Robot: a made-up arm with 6 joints. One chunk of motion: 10 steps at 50 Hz.
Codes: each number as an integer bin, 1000 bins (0 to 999) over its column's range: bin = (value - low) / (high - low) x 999, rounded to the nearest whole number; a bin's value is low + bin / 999 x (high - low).
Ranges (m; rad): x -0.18..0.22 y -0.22..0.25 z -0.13..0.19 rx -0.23..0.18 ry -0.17..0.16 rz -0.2..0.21
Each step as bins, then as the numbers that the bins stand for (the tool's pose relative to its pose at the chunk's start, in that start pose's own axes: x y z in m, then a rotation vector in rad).
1 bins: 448 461 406 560 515 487
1 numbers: -0.0006 -0.0031 0.0001 -0.0002 0.0001 -0.0001
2 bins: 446 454 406 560 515 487
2 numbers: -0.0014 -0.0064 0.0001 -0.0002 0.0001 -0.0001
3 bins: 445 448 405 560 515 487
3 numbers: -0.0018 -0.0092 -0.0003 -0.0002 0.0001 -0.0001
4 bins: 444 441 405 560 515 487
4 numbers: -0.0022 -0.0125 -0.0003 -0.0002 0.0001 -0.0001
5 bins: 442 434 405 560 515 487
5 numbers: -0.0030 -0.0158 -0.0003 -0.0002 0.0001 -0.0001
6 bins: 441 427 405 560 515 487
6 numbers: -0.0034 -0.0191 -0.0003 -0.0002 0.0001 -0.0001
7 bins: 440 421 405 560 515 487
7 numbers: -0.0038 -0.0219 -0.0003 -0.0002 0.0001 -0.0001
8 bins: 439 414 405 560 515 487
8 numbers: -0.0042 -0.0252 -0.0003 -0.0002 0.0001 -0.0001
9 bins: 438 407 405 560 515 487
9 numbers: -0.0046 -0.0285 -0.0003 -0.0002 0.0001 -0.0001
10 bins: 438 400 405 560 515 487
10 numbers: -0.0046 -0.0318 -0.0003 -0.0002 0.0001 -0.0001
